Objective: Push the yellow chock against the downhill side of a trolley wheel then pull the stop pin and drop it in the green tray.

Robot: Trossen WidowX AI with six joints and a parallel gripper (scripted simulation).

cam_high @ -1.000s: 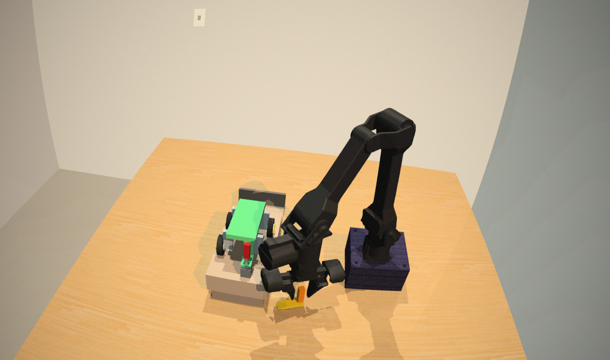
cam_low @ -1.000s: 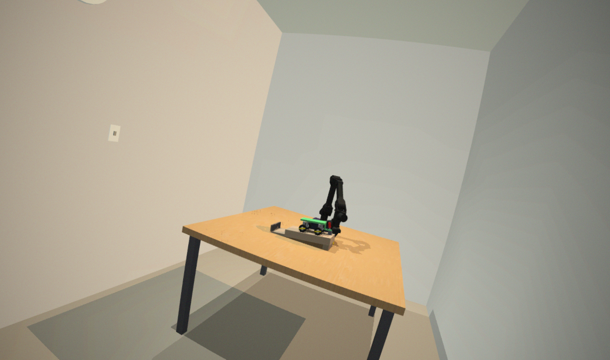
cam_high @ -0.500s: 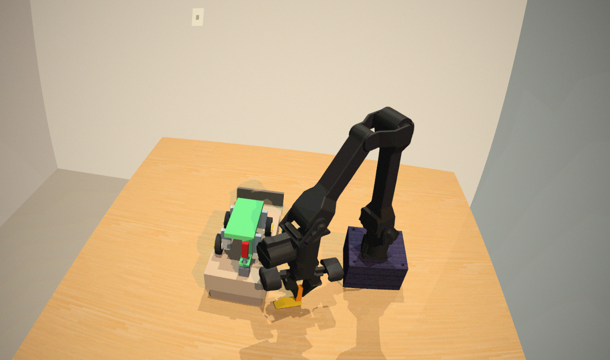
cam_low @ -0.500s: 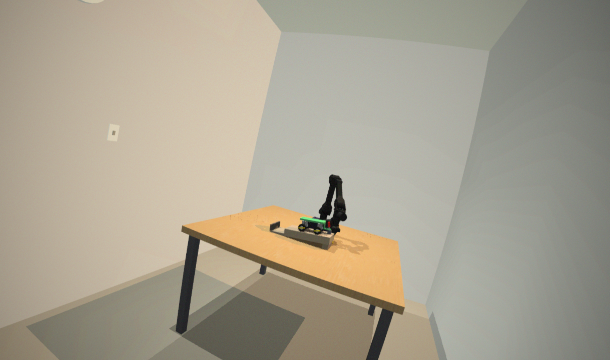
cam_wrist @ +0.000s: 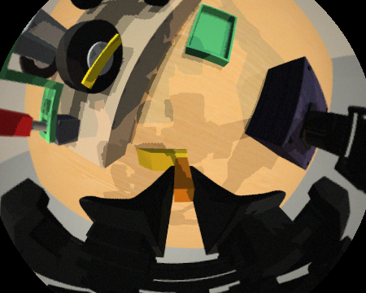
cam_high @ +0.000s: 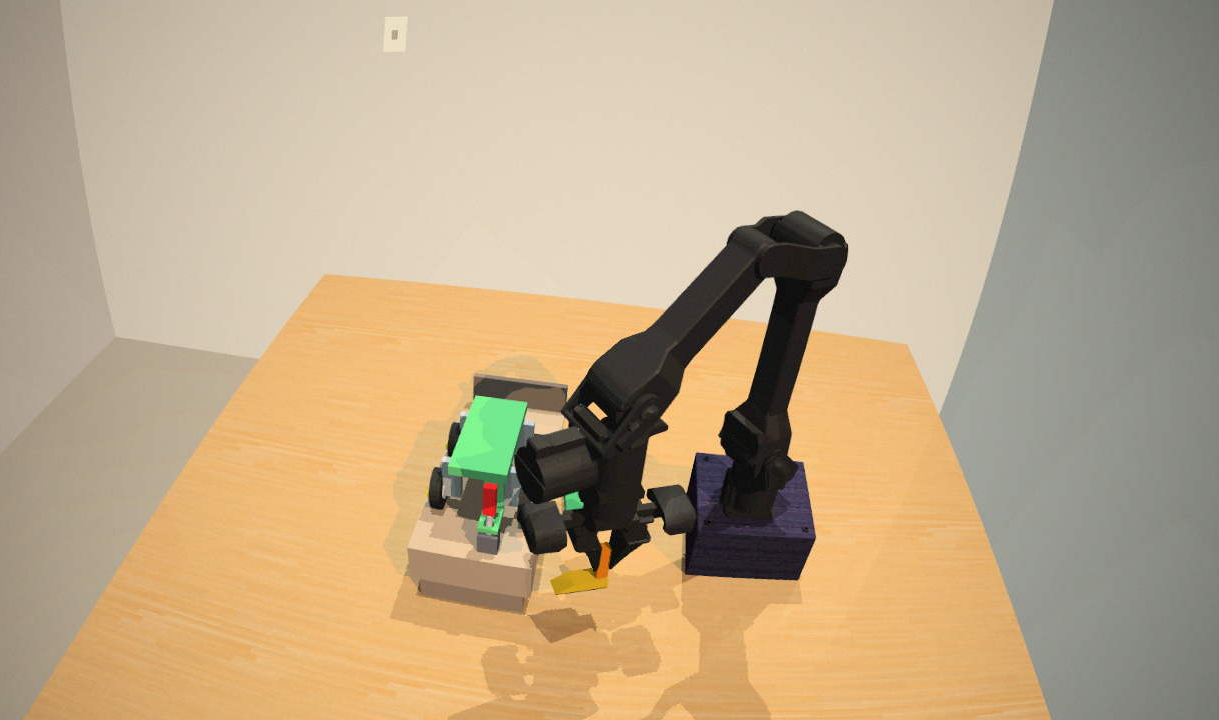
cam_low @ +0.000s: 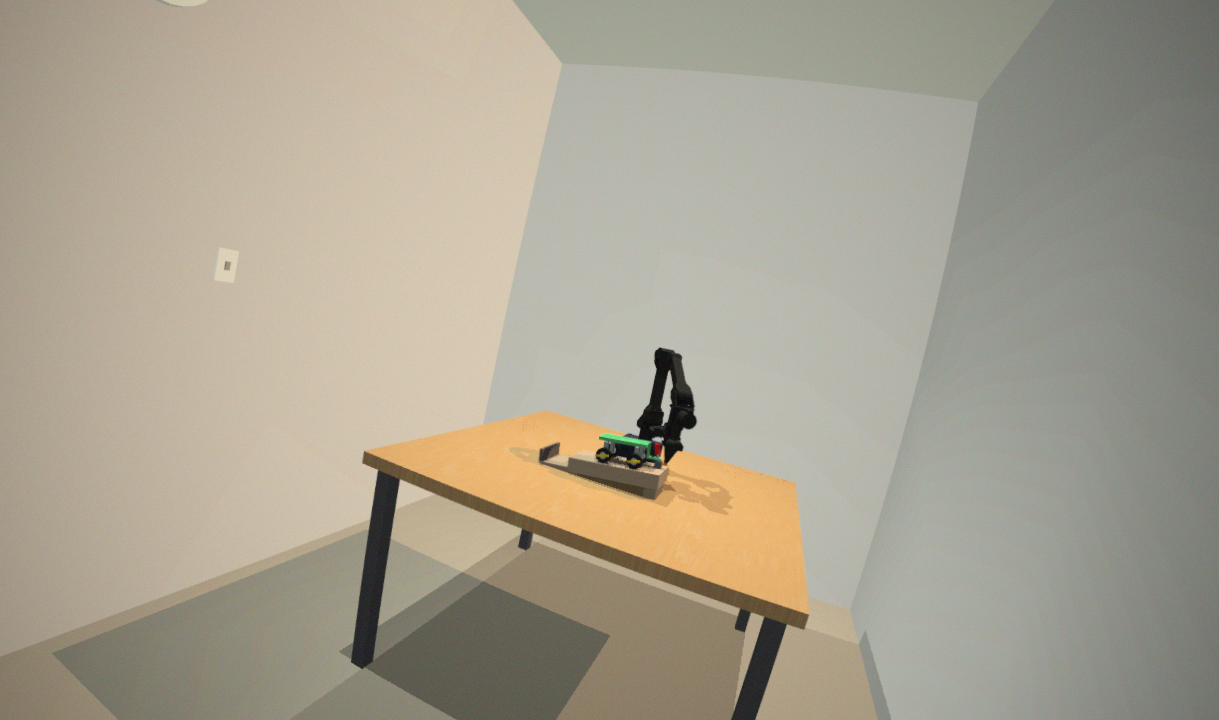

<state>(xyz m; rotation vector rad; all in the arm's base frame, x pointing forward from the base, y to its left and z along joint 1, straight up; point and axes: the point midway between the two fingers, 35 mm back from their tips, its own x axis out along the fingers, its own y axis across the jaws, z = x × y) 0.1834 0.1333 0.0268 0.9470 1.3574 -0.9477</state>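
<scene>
The red-headed stop pin is 130 mm ahead of my gripper tip, 10 mm to the right of it and 50 mm above it. The rest, counted from my gripper tip: green tray 20 mm ahead, 220 mm to the right, 90 mm below; yellow chock 20 mm ahead, 10 mm to the left, 10 mm below; green-topped trolley 150 mm ahead, 130 mm to the right, 30 mm above.
</scene>
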